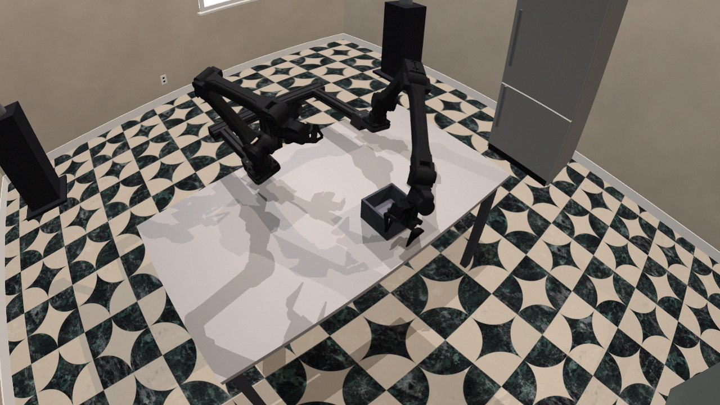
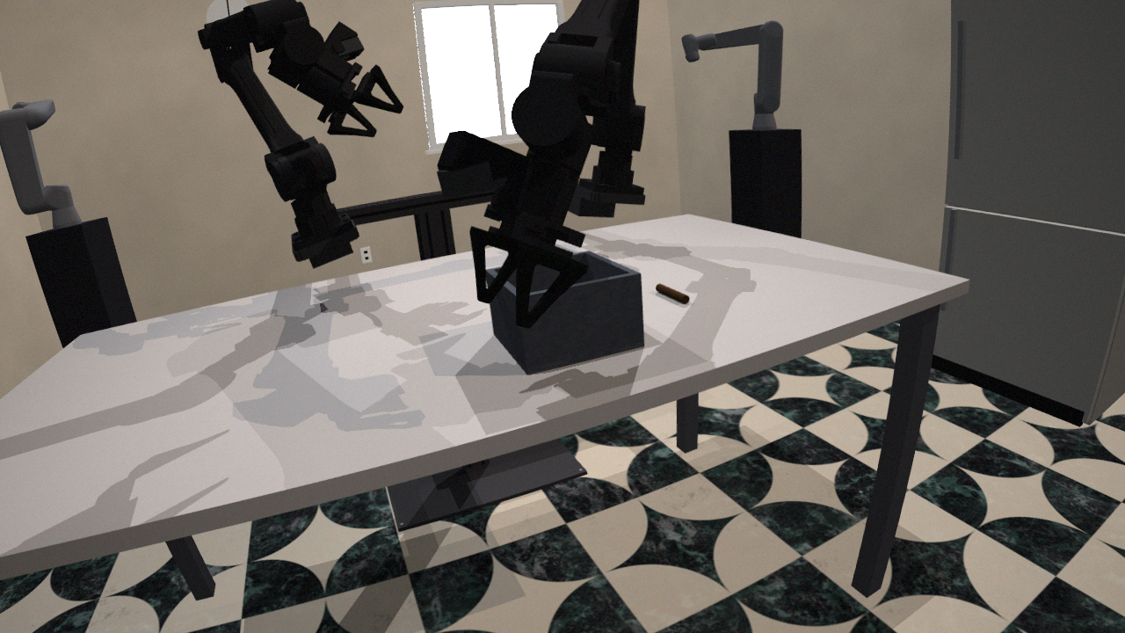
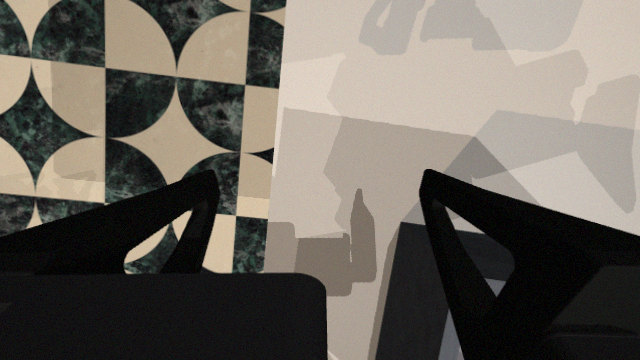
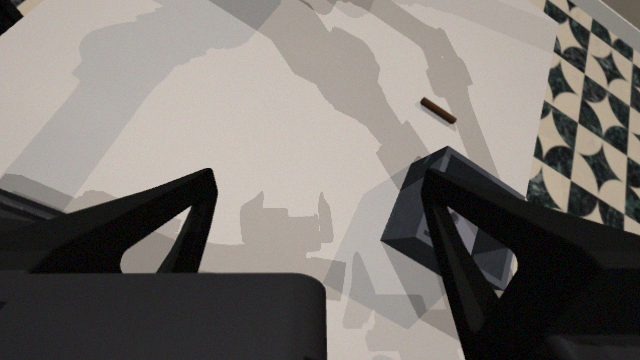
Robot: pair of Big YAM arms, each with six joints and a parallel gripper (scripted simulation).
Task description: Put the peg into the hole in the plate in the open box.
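My left gripper is now 320 mm to the right of the brown peg, 240 mm past it and 110 mm above it. Round my left hand: dark box 160 mm behind, 110 mm to the left, 90 mm below; pale plate 160 mm behind, 110 mm to the left, 70 mm below.
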